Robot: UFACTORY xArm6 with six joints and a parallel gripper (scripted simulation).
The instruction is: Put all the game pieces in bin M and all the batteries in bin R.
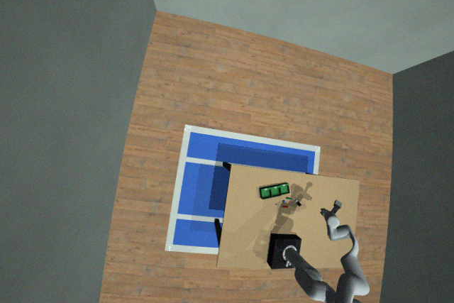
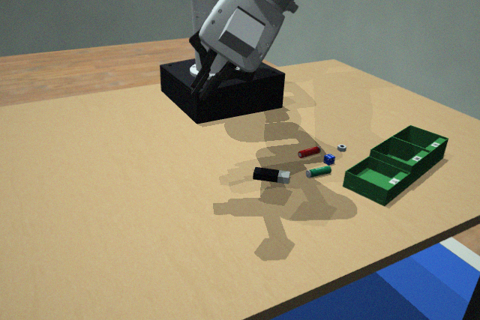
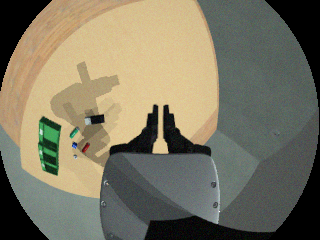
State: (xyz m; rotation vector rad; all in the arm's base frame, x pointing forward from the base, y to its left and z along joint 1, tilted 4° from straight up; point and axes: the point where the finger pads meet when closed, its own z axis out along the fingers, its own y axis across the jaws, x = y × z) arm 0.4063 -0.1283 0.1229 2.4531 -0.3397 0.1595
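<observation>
My gripper is now 38 cm to the right of the three joined green bins, 18 cm above it and 2 cm short of it. From my hand the other things lie so: red battery: 24 cm to the left, 19 cm below, 8 cm behind; then green battery: 22 cm to the left, 19 cm below, 1 cm behind; then blue die: 26 cm to the left, 19 cm below, 4 cm behind.
</observation>
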